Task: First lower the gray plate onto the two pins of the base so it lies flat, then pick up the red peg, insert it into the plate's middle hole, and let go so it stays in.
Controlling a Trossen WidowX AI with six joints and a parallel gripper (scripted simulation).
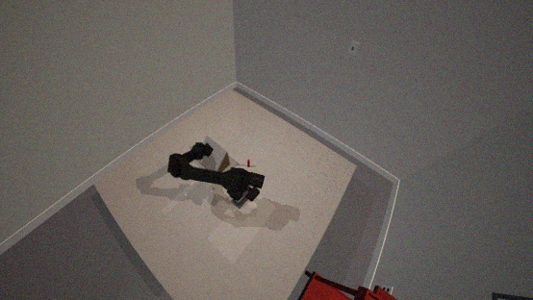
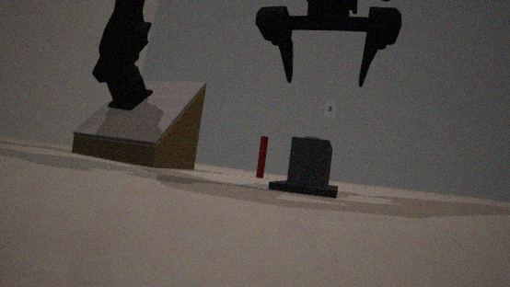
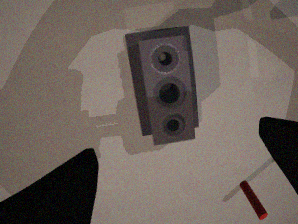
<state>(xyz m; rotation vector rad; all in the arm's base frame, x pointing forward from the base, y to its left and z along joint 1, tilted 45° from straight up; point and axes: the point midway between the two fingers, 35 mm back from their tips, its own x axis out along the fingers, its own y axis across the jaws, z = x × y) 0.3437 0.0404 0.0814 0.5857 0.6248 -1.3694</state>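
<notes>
Right now my gripper tip is 130 mm past the red peg, 170 mm to the right of it and 100 mm above it. From my gripper tip the other things lie so: gray plate: 10 mm to the right, 90 mm below; dark base: 10 mm behind, 130 mm below.
</notes>
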